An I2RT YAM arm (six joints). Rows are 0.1 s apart.
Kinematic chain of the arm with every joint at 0, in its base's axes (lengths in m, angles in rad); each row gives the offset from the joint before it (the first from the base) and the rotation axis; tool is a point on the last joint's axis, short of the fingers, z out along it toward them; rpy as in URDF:
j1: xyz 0 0 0.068 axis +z
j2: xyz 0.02 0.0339 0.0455 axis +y
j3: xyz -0.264 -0.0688 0 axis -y
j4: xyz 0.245 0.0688 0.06 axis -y
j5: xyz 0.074 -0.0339 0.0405 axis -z
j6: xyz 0.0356 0 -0.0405 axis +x
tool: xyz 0 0 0 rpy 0 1.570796 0
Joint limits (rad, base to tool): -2.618..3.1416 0..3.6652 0..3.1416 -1.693..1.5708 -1.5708..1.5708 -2.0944..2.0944
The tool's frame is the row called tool.
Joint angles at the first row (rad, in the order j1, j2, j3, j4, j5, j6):
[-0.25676 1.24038 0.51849 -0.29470 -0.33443 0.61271]
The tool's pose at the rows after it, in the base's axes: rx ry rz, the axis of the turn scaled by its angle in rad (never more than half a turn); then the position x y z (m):
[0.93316, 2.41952, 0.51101, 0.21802, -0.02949, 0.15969]
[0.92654, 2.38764, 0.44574, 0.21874, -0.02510, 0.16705]
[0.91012, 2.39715, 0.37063, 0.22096, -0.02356, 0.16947]
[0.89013, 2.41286, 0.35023, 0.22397, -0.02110, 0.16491]
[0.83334, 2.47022, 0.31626, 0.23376, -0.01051, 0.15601]
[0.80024, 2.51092, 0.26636, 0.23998, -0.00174, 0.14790]
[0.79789, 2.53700, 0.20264, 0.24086, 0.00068, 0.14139]
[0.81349, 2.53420, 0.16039, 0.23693, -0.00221, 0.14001]
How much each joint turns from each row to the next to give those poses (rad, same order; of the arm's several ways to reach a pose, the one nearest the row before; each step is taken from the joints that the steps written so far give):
[0.08015 0.00270 0.01967 0.00785 0.07088 0.02580]
[0.03124 -0.02872 0.00750 -0.00130 0.06987 0.01802]
[0.01762 0.00550 0.01706 -0.01898 0.05893 -0.01634]
[0.01513 0.02551 -0.00149 0.01822 0.01638 -0.00946]
[0.05455 0.07286 0.01879 0.01849 0.03188 -0.01309]
[0.04440 0.05591 0.01260 0.01117 0.04319 -0.00251]
[0.01672 0.02995 0.00116 -0.00351 0.04485 -0.00306]
[-0.00798 -0.01072 -0.01290 -0.00642 0.02772 -0.00308]

